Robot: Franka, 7 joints.
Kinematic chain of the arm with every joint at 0, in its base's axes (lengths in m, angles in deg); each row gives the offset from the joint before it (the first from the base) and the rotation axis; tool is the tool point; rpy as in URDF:
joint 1: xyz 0 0 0.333 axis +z
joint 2: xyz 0 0 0 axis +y
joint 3: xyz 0 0 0.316 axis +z
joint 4: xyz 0.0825 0 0 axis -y
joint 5: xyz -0.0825 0 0.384 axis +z
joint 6: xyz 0 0 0 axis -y
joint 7: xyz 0.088 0 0 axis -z
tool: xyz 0 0 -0.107 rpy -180 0 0
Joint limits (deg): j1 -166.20..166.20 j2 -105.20..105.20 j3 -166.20..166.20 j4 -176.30..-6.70 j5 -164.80..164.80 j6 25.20..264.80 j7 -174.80..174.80
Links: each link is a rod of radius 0.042 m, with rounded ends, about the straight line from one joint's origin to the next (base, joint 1, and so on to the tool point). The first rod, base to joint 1, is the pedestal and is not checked.
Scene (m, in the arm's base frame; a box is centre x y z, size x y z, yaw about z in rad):
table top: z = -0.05
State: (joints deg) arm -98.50 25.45 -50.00 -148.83 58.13 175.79 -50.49
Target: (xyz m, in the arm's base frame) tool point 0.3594 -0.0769 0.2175
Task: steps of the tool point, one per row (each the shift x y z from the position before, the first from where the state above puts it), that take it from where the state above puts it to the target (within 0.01 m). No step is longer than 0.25 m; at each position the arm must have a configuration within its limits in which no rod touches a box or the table.
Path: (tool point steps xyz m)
1: 0.1360 -0.1689 -0.0256
2: 0.1959 -0.0819 -0.0033
3: 0.2035 0.0227 0.0129
4: 0.1581 0.1151 0.0211
5: 0.0759 0.1699 0.0209

